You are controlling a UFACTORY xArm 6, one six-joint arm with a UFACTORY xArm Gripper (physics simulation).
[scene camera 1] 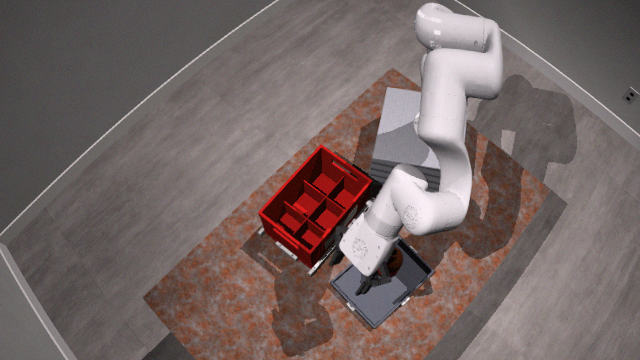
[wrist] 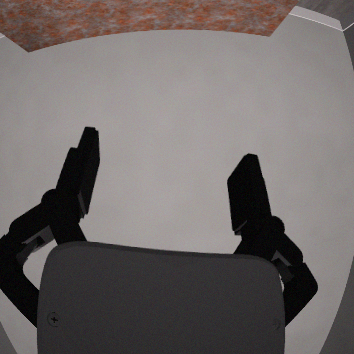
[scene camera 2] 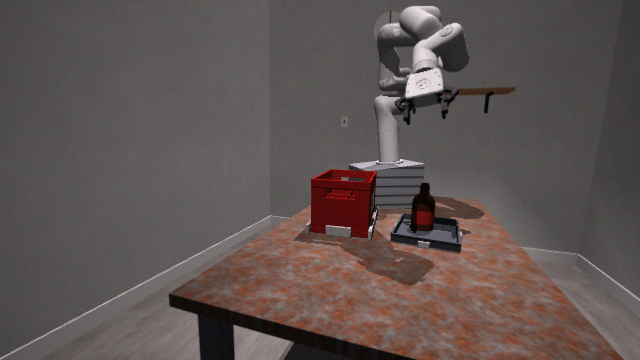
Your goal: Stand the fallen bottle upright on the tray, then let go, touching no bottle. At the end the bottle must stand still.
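Places are measured from the arm's base along level axes (x ahead, y left, z up), in millimetres.
Pixels of known places: gripper, fingertip midpoint: [scene camera 1: 346, 278] [wrist: 169, 154] [scene camera 2: 425, 118]; arm's base, link origin: [scene camera 2: 389, 162].
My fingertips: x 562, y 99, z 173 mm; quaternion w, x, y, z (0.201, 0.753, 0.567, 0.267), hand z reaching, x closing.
For each thing: its top centre in the pictures, then the offset to it from my fingertips. Level surfaces: height alone.
- brown bottle with a red label, top centre: [scene camera 1: 393, 252] [scene camera 2: 425, 183] 201 mm down, 177 mm back, 31 mm left
- dark grey tray, top centre: [scene camera 1: 383, 277] [scene camera 2: 427, 225] 335 mm down, 140 mm back, 44 mm left
- red crate with compartments, top centre: [scene camera 1: 315, 196] [scene camera 2: 347, 174] 186 mm down, 166 mm back, 232 mm right
- mottled table, surface height: 361 mm down
The brown bottle with a red label [scene camera 1: 396, 262] [scene camera 2: 424, 216] stands upright on the dark grey tray [scene camera 1: 374, 309] [scene camera 2: 445, 245], towards its back left in the second scene view. Part of it is hidden under the arm in the first scene view. My gripper [scene camera 1: 350, 272] [scene camera 2: 426, 119] [wrist: 169, 154] is open and empty, with its fingers wide apart. It is high above the bottle, well clear of it and touching nothing. The bottle and tray do not show in the wrist view.
A red crate with compartments [scene camera 1: 270, 227] [scene camera 2: 345, 215] stands left of the tray on the mottled table [scene camera 1: 225, 280] [scene camera 2: 375, 310] [wrist: 150, 17]. The grey ribbed base block [scene camera 1: 400, 110] [scene camera 2: 407, 185] stands behind. A wooden wall shelf [scene camera 2: 490, 91] is at the back right.
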